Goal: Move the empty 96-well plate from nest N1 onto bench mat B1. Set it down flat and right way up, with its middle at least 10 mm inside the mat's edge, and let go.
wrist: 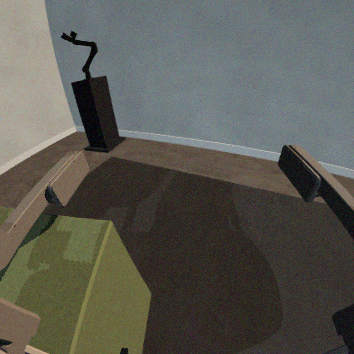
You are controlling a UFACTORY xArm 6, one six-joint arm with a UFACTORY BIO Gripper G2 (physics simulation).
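Places are measured from the arm's base along level axes (x ahead, y left, z up), in millimetres.
Pixels of known places: hand, tool point: (pixel 182 173).
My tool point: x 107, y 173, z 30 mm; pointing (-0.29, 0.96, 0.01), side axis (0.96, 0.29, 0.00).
Behind a point stands the place of what it marks.
My gripper (pixel 189 172) @[z 30, x 107, y 173 mm] is open, with one finger at the left and the other at the right of the wrist view and nothing between them. The empty 96-well plate, nest N1 and bench mat B1 do not show in this view, so where the gripper is relative to them cannot be told.
A green block (pixel 119 292) @[z -31, x 79, y 110 mm] with a shadowed top stands at the lower left, partly behind the left finger. A dark surface (pixel 205 250) @[z -135, x 124, y 217 mm] extends beside it. Farther off, a black pedestal (pixel 97 115) bears a thin dark arm (pixel 92 55) near the blue-grey wall (pixel 210 70).
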